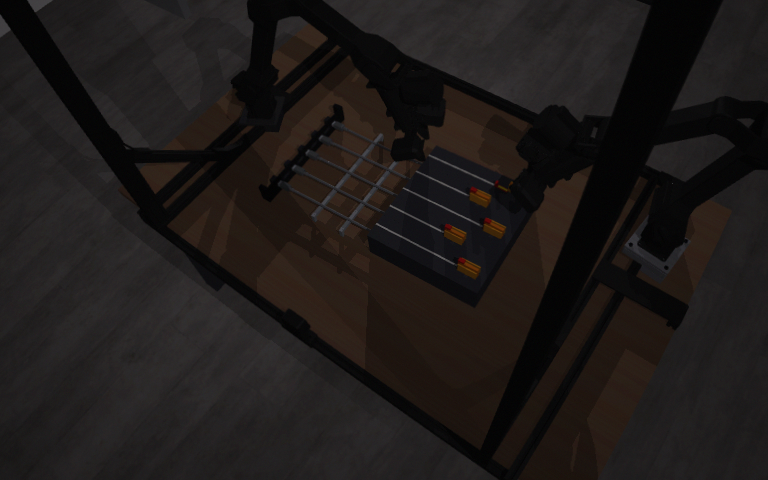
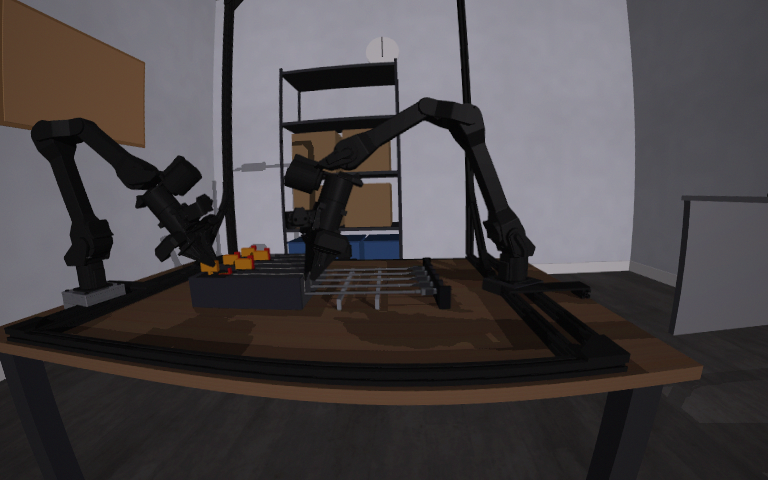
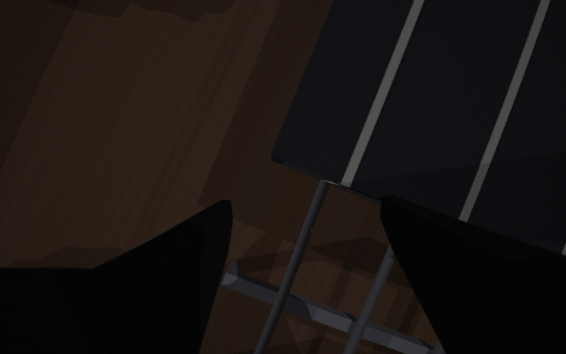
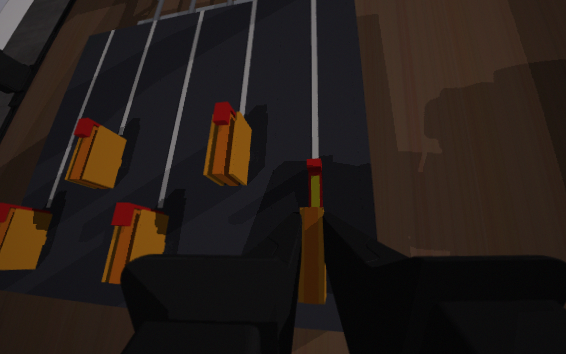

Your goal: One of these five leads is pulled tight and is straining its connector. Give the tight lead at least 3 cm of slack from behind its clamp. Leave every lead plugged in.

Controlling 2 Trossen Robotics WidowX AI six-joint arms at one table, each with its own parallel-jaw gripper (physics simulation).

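Frame: origin at the left arm's base, x down, y left, z ahead, level; millimetres.
Where they show: left gripper, between the fingertips: (image 1: pixel 425 149) (image 2: pixel 309 275) (image 3: pixel 306 208); right gripper, between the fingertips: (image 1: pixel 511 187) (image 2: pixel 215 264) (image 4: pixel 310 221); left arm's base, origin of its link: (image 1: pixel 262 109) (image 2: pixel 513 279); right arm's base, origin of its link: (image 1: pixel 658 243) (image 2: pixel 93 287).
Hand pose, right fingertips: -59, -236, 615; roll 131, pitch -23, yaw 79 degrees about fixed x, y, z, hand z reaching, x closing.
Note:
Things, the pixels of their top centre, and the offset from my right fingertips, as dx, dy, dz. "*": a spot on its surface instead.
- dark box, centre of its top: (image 1: pixel 455 213) (image 2: pixel 264 263) +20, -62, -111
- orange clamp, a spot on its surface: (image 4: pixel 313 260) (image 2: pixel 207 260) * -9, -6, +17
The far lead (image 1: pixel 461 168) (image 3: pixel 303 240) (image 4: pixel 315 75) runs from the black connector bar (image 1: pixel 266 192) (image 2: pixel 444 297) across the dark box (image 1: pixel 419 266) (image 2: pixel 246 291) (image 4: pixel 345 125) to an orange clamp (image 1: pixel 502 186) (image 2: pixel 209 266) (image 4: pixel 313 260) with a red tip. My right gripper (image 1: pixel 512 189) (image 2: pixel 211 263) (image 4: pixel 310 221) is shut on that clamp's orange body. My left gripper (image 1: pixel 416 161) (image 2: pixel 312 276) (image 3: pixel 306 208) is open at the box edge, its fingers on either side of this lead and apart from it. Which lead is tight is not clear.
Other orange clamps (image 1: pixel 480 196) (image 1: pixel 494 228) (image 1: pixel 454 233) (image 1: pixel 468 267) hold the neighbouring leads. Two grey crossbars (image 1: pixel 325 204) (image 1: pixel 351 219) (image 3: pixel 250 286) lie under the leads between the connector bar and the box. A black frame surrounds the work area.

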